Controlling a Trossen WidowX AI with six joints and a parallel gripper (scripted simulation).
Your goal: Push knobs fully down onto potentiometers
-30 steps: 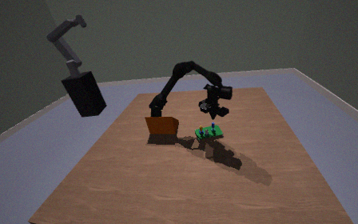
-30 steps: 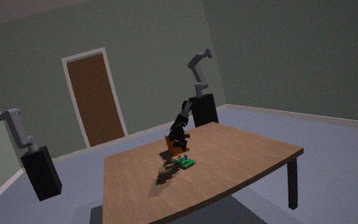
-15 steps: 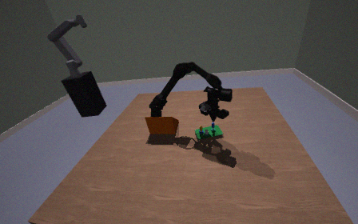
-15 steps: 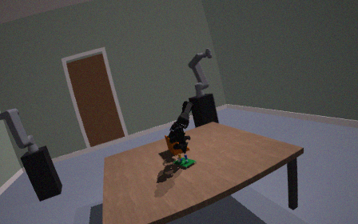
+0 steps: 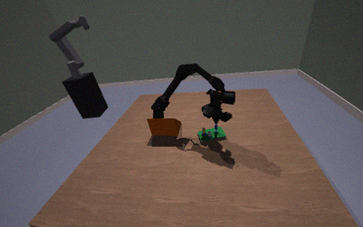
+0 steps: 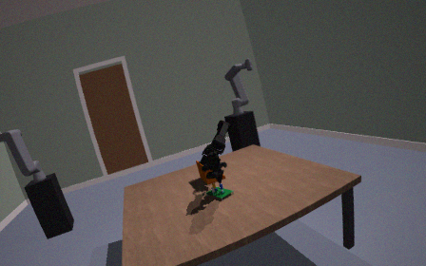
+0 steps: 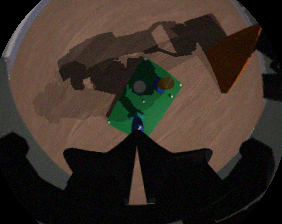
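Now: gripper tip 20 mm above the blue knob.
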